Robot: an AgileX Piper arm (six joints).
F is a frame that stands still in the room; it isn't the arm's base.
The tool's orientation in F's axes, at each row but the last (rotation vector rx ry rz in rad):
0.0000 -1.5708 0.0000
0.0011 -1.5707 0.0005
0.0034 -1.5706 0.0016
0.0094 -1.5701 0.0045
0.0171 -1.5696 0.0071
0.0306 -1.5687 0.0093
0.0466 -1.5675 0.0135
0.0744 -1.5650 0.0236
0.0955 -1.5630 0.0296
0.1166 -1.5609 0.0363
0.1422 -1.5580 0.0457
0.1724 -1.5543 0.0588
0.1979 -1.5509 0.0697
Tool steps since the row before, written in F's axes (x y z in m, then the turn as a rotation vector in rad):
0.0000 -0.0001 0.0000 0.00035 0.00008 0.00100
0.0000 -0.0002 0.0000 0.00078 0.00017 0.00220
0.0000 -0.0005 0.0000 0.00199 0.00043 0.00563
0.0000 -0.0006 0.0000 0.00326 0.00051 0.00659
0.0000 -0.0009 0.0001 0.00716 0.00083 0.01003
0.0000 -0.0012 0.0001 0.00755 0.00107 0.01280
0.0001 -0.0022 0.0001 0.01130 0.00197 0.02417
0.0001 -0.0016 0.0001 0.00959 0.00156 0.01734
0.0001 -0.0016 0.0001 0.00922 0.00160 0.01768
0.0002 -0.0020 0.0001 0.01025 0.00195 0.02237
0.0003 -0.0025 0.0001 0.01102 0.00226 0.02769
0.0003 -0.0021 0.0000 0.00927 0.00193 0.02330
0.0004 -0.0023 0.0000 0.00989 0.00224 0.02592
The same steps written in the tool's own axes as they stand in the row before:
0.0000 -0.0001 0.0000 0.00100 0.00008 -0.00035
0.0000 -0.0002 0.0000 0.00220 0.00017 -0.00078
0.0000 -0.0005 0.0000 0.00563 0.00043 -0.00199
0.0000 -0.0006 0.0000 0.00659 0.00050 -0.00326
0.0001 -0.0009 0.0000 0.01003 0.00078 -0.00716
0.0001 -0.0012 0.0000 0.01280 0.00105 -0.00755
0.0001 -0.0022 0.0000 0.02416 0.00205 -0.01130
0.0002 -0.0016 0.0000 0.01734 0.00152 -0.00960
0.0002 -0.0016 0.0000 0.01767 0.00161 -0.00923
0.0002 -0.0020 0.0000 0.02235 0.00209 -0.01026
0.0003 -0.0025 0.0000 0.02765 0.00264 -0.01103
0.0002 -0.0021 0.0000 0.02327 0.00225 -0.00928
0.0002 -0.0023 0.0000 0.02587 0.00267 -0.00993

